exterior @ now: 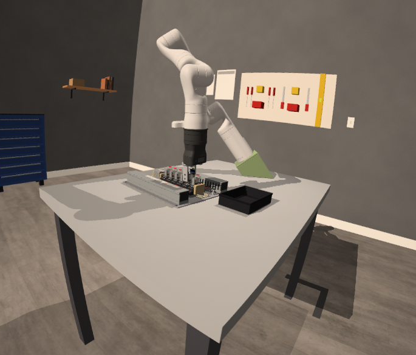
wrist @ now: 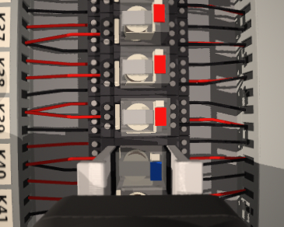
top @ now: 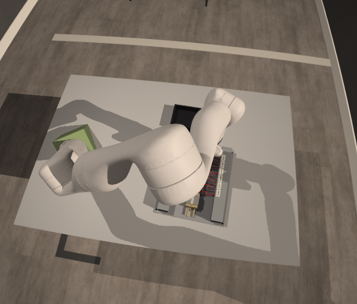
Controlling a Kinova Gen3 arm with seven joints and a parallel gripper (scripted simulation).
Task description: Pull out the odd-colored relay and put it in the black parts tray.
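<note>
The relay lies 10 mm below my hand. The rest, counted from my hand: black parts tray 60 mm behind, 200 mm to the left, 50 mm below; then relay panel 10 mm behind, 70 mm to the right, 40 mm below.
</note>
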